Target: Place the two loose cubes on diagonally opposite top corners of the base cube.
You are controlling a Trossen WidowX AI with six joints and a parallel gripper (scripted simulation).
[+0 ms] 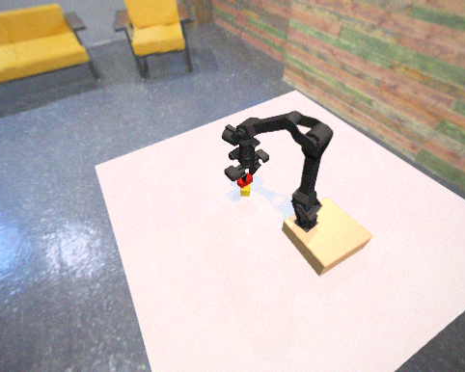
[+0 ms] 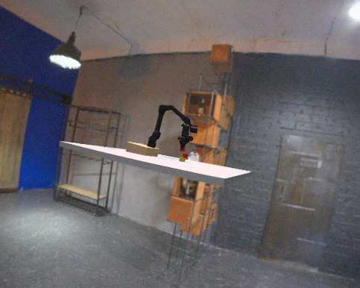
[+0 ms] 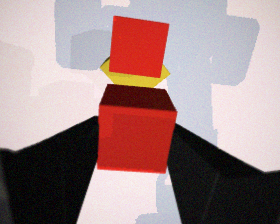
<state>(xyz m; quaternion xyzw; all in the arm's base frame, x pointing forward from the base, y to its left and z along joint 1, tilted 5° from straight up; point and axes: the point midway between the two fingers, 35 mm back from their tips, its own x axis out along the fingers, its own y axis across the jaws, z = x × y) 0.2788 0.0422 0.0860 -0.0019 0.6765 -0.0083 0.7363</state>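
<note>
Now: gripper tip 3 cm short of the red cube and 5 cm above it. Round my gripper tip: yellow base cube: 1 cm ahead, 9 cm below.
</note>
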